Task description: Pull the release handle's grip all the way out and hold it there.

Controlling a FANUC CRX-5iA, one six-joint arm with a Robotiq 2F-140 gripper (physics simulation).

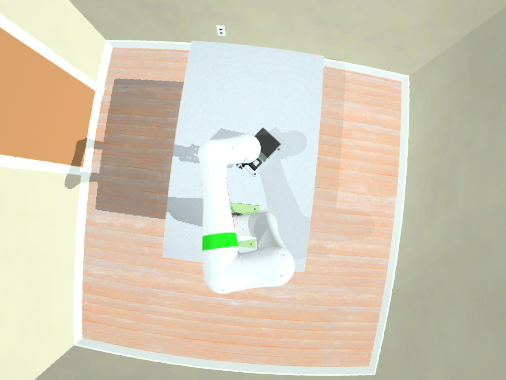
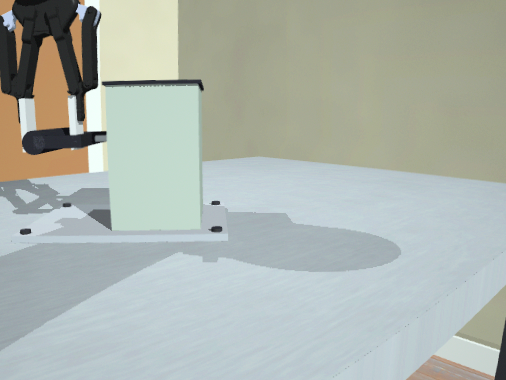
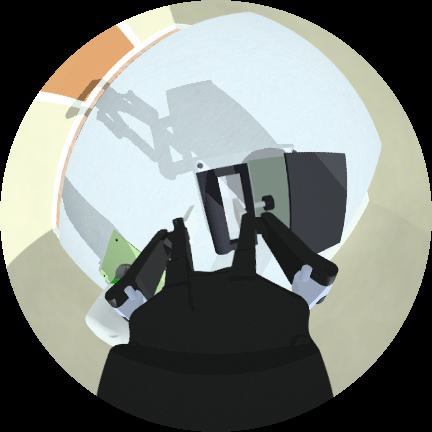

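The release handle is a dark rectangular frame with a thick round grip bar. It sticks out sideways from a pale green housing with a dark lid. A short length of grey rod shows between handle and housing. My gripper points down, partly open, with its pale fingertips on either side of the grip bar at the bar's height. One fingertip is on the outer side; the other is in the frame's opening. Nothing is clamped. Contact with the bar cannot be made out.
The housing stands on a light base plate with dark bolts, on the pale table. The white arm reaches over the table from its base beside green brackets. Shadows of arm and housing lie on the table.
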